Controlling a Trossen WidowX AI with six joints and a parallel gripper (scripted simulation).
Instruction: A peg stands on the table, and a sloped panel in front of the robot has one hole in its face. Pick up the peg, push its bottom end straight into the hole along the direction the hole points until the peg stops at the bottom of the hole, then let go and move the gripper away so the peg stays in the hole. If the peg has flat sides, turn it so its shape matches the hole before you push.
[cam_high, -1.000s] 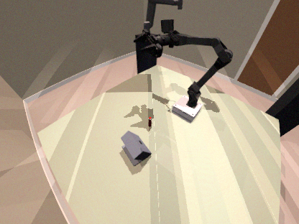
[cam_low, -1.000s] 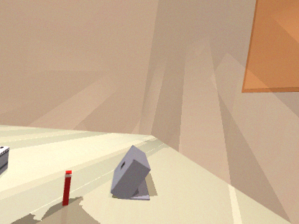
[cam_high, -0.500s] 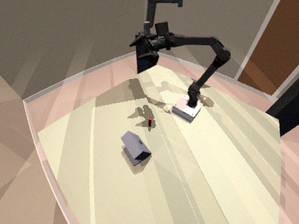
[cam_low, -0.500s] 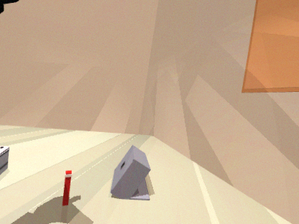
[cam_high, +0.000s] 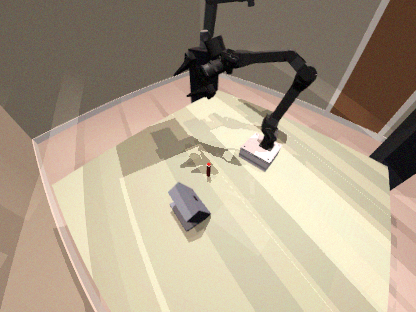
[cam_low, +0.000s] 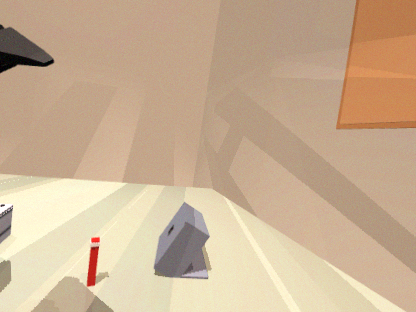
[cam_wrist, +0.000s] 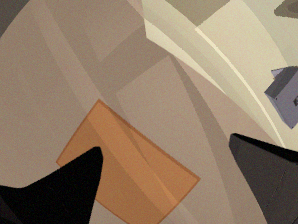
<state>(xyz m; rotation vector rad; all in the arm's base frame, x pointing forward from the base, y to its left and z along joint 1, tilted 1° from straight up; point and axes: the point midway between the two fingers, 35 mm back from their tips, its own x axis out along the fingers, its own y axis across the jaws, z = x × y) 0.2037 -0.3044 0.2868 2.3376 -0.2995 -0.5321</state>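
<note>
The red square peg lies 29 cm below my gripper tip, 18 cm to the left of it and 5 cm ahead of it. From my gripper tip the other things lie so: sloped grey panel 29 cm below, 23 cm to the left, 22 cm ahead.
</note>
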